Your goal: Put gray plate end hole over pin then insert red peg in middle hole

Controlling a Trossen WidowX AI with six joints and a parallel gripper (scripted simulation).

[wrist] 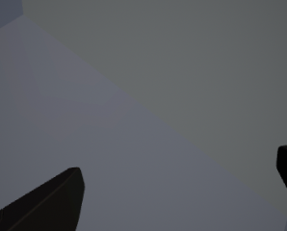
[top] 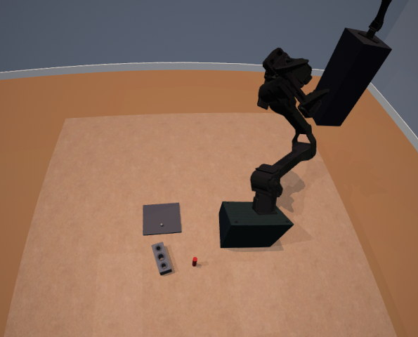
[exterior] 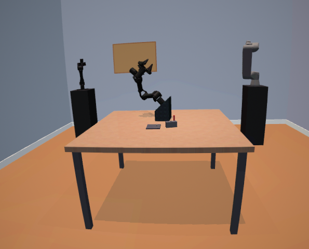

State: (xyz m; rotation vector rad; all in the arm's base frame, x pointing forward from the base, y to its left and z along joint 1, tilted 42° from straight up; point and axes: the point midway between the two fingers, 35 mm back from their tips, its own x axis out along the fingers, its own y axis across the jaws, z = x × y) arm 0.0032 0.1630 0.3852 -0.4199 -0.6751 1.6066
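My gripper tip is 54 cm above the gray plate, 37 cm short of it and 21 cm to the right of it. Round my gripper tip: dark square base: 57 cm below, 37 cm ahead, 7 cm to the left; red peg: 53 cm below, 26 cm ahead, 23 cm to the left.
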